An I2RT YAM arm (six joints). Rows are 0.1 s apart.
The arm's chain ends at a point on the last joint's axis. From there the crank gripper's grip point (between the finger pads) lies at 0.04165 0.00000 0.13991 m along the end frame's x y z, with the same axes.
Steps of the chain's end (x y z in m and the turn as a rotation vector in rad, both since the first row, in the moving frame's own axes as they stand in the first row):
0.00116, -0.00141, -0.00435, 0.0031, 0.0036, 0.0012
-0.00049, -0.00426, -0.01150, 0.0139, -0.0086, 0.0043
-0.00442, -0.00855, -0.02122, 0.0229, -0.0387, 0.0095
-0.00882, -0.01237, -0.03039, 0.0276, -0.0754, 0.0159
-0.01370, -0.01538, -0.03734, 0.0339, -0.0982, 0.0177
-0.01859, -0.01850, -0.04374, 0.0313, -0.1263, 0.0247
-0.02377, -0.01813, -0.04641, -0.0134, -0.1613, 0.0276
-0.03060, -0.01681, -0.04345, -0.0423, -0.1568, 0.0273
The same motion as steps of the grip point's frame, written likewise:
0.00166, -0.00179, -0.00450, 0.0031, 0.0036, 0.0012
-0.00169, -0.00603, -0.01116, 0.0139, -0.0086, 0.0043
-0.00985, -0.01140, -0.01975, 0.0229, -0.0387, 0.0095
-0.01945, -0.01569, -0.02769, 0.0276, -0.0754, 0.0159
-0.02758, -0.01957, -0.03400, 0.0339, -0.0982, 0.0177
-0.03650, -0.02214, -0.03966, 0.0313, -0.1263, 0.0247
-0.04682, -0.01539, -0.04156, -0.0134, -0.1613, 0.0276
-0.05305, -0.00995, -0.03881, -0.0423, -0.1568, 0.0273

